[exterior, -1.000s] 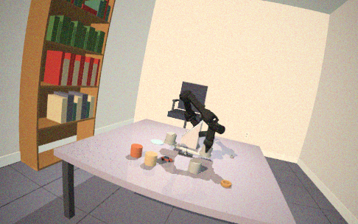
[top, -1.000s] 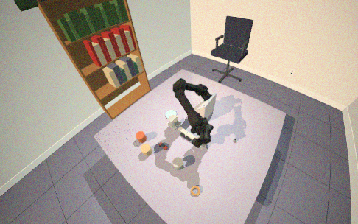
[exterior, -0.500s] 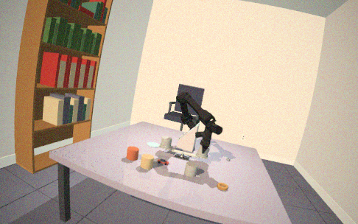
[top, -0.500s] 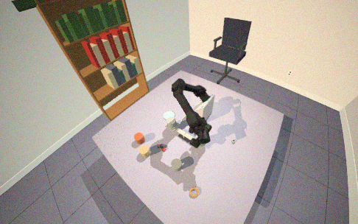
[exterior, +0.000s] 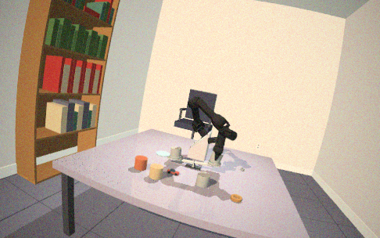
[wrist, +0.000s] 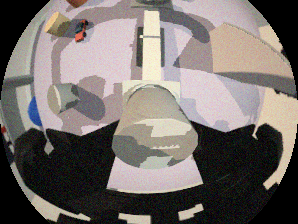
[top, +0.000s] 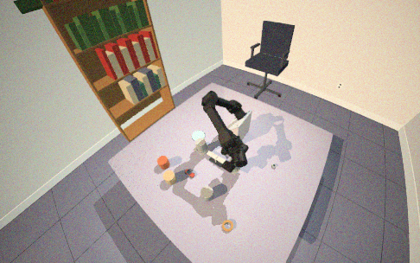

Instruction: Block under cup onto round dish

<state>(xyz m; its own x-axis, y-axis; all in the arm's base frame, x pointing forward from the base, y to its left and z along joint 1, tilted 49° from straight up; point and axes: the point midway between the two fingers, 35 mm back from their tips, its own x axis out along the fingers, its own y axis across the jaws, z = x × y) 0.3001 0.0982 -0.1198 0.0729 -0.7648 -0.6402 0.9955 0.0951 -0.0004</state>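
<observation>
Now: gripper tip 1 cm to the left of the green block and 2 cm above it. Round my gripper tip: yellow cylinder 30 cm ahead, 25 cm to the right, 6 cm below; then round dish 7 cm behind, 39 cm to the right, 9 cm below; then red toy car 20 cm ahead, 20 cm to the right, 8 cm below.
</observation>
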